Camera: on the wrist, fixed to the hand. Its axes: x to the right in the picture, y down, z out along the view.
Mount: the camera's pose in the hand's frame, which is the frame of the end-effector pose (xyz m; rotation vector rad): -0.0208 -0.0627 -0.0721 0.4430 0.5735 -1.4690
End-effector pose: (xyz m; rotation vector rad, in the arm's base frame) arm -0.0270 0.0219 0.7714 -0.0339 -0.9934 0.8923
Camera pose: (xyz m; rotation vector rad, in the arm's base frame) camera 0.0611 -0.0074 0.7406 0.6974 -0.0867 -0.2968
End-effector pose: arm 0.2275 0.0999 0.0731 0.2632 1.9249 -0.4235
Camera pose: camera 0.1510 0.0727 0.1276 -0.9350 2.2597 -1.8886
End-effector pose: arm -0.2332 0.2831 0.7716 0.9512 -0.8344 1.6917
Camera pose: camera -0.1839 0.3543 0.7262 0.8824 0.6117 0.6896
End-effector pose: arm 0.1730 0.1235 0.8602 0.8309 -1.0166 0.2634
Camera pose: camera 0.2433 0.1367 0.7935 1.5735 0.3511 -0.5402
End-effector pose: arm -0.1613 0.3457 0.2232 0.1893 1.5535 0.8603
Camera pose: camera -0.2004 0.2602 0.1963 -0.8755 1.8294 -0.6509
